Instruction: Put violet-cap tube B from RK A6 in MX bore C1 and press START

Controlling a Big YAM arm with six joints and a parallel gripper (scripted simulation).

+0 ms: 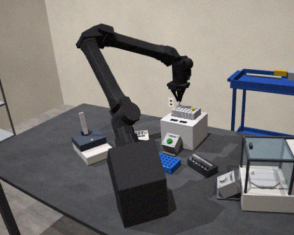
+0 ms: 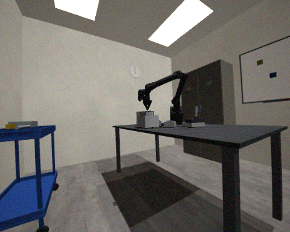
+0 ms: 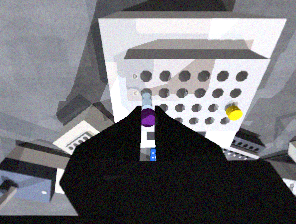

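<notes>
Right now the tube B is 2 cm below my hand. From my hand the other things lie so: blue rack RK: 28 cm behind, 9 cm to the right, 19 cm below; then dry block DB: 22 cm behind, 11 cm to the left, 18 cm below; then dark magnet block MG: 22 cm behind, 25 cm to the right, 19 cm below.
</notes>
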